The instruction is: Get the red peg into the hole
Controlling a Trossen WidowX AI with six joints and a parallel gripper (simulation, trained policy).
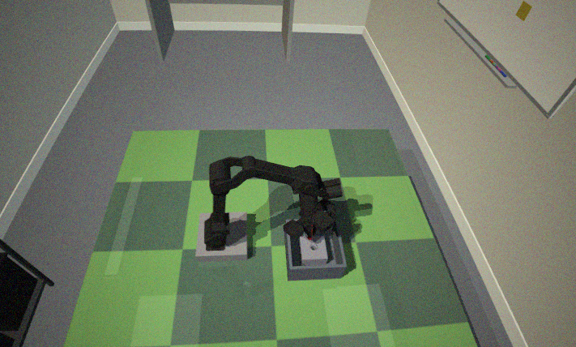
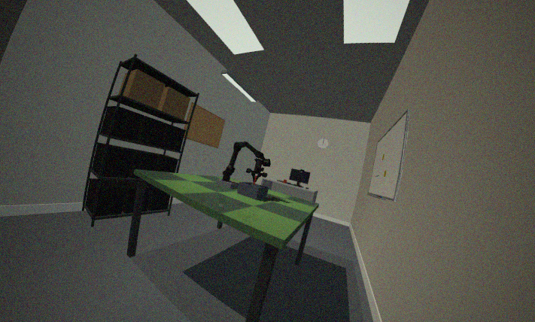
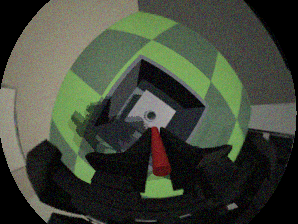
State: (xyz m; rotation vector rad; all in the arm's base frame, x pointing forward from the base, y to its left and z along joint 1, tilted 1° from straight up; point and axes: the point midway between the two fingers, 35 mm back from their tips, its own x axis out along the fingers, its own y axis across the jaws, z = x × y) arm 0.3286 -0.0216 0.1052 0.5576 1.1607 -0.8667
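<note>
Now: the red peg 2 cm above my gripper tip, 1 cm to the left of it and 1 cm behind it. Round my gripper tip: plate 7 cm below, 1 cm to the right, 1 cm ahead; grey box 9 cm below, 1 cm to the right, 1 cm ahead.
</note>
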